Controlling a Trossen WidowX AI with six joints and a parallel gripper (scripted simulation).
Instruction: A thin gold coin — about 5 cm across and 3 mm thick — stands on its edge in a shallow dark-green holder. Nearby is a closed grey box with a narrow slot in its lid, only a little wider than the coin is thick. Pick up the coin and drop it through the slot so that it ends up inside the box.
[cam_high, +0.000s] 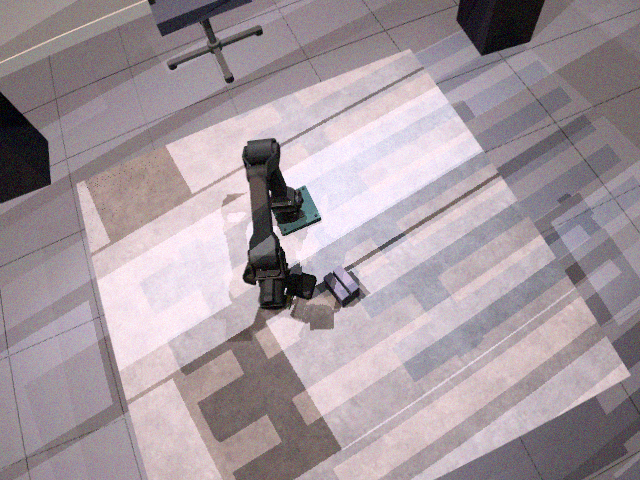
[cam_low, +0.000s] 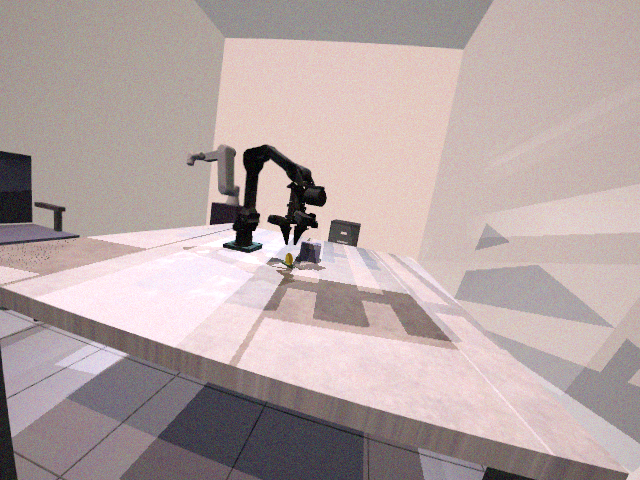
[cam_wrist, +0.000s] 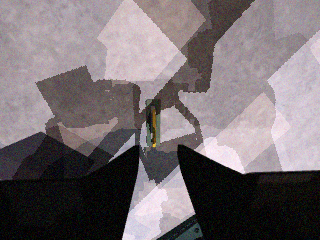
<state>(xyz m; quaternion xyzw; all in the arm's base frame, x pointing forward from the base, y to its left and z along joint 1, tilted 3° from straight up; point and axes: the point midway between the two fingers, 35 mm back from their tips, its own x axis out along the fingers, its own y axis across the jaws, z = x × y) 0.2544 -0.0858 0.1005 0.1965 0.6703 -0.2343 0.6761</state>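
My gripper tip is now 6 cm above the gold coin.
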